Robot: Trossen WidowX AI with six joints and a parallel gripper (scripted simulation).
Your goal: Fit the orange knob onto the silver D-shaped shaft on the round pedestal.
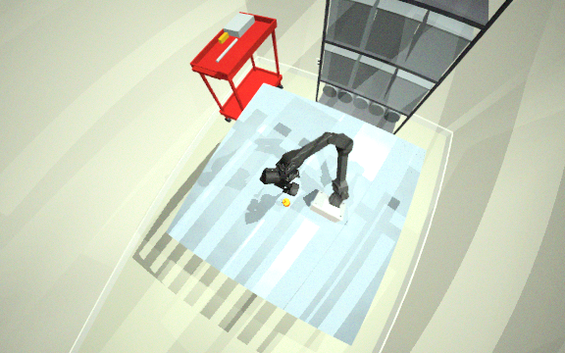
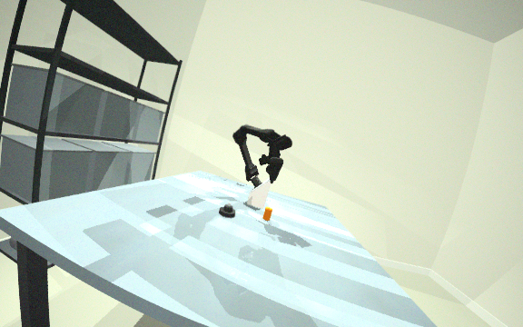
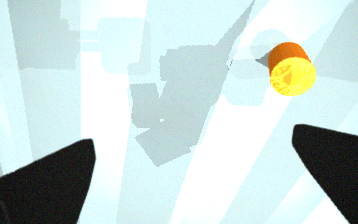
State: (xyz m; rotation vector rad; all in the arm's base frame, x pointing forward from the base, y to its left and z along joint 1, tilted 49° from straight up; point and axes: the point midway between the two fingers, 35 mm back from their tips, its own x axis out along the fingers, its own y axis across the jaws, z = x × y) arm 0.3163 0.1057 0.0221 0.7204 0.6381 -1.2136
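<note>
Now: the orange knob 6 cm behind my gripper tip, 2 cm to the left of it and 17 cm below it. Round my gripper tip: dark round pedestal 18 cm to the right, 19 cm below.
</note>
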